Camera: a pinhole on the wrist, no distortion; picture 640 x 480 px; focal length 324.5 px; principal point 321.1 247.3 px. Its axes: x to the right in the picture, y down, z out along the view. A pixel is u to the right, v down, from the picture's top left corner.
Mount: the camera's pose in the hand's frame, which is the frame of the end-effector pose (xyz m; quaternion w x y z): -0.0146 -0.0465 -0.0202 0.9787 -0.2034 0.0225 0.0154
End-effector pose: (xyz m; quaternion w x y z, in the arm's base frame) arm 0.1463 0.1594 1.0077 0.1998 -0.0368 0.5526 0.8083
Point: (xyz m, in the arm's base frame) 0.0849 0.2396 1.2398
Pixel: 352.5 445.1
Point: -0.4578 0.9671 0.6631
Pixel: outside the picture
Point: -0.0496 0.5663 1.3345
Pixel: 435.6 278.8
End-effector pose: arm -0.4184 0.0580 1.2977 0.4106 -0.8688 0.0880 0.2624
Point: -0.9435 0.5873 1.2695
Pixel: 70.2 56.6
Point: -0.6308 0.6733 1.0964
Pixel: 288.0 19.2
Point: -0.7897 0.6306 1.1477
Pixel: 197.4 55.5
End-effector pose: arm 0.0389 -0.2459 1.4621 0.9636 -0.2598 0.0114 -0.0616
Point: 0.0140 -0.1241 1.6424
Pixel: 274.6 192.9
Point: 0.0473 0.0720 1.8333
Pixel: 298.7 199.2
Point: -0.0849 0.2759 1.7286
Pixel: 218.1 314.8
